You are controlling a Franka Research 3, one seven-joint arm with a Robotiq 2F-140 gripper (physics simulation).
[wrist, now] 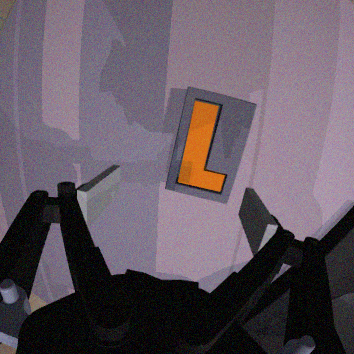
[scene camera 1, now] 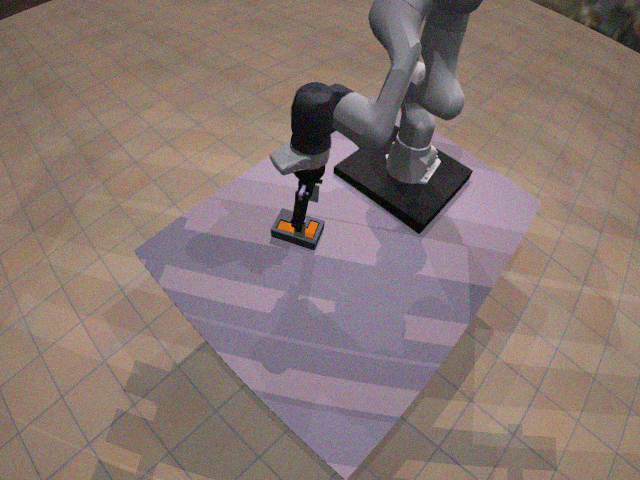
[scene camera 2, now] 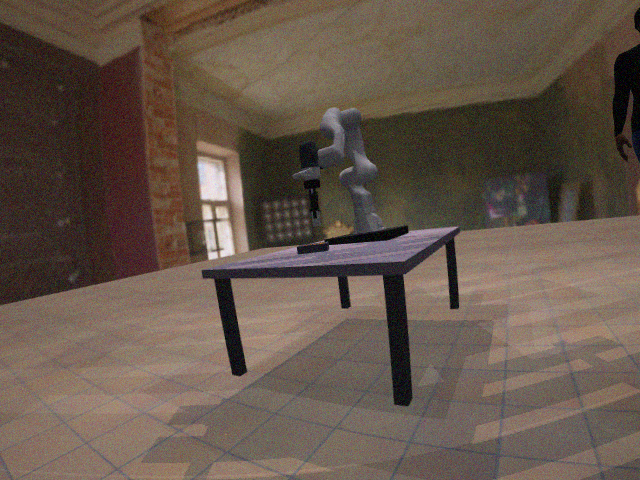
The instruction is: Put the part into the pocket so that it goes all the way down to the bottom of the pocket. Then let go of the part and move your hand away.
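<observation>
The part is an orange L [scene camera 1: 313, 228] [wrist: 197, 140] lying flat in the L-shaped pocket of a grey block [scene camera 1: 291, 238] [scene camera 2: 312, 249] [wrist: 236, 135]. Its outline matches the pocket, with a thin dark line along several edges. Its top looks about level with the rim or slightly below; the pocket's bottom is hidden. My gripper [scene camera 1: 299, 229] [scene camera 2: 315, 221] [wrist: 180, 190] is wide open and empty. In the second scene view it hangs above the block, with a gap under the fingertips. In the first scene view the fingers cover the middle of the part.
The block rests on a lilac table [scene camera 1: 341, 449] [scene camera 2: 310, 271]. The arm stands on a black base plate [scene camera 1: 367, 186] [scene camera 2: 398, 231] behind and to the right of the block. Shadows fall across the table. A person in dark clothes [scene camera 2: 626, 82] shows at the right edge of the second scene view.
</observation>
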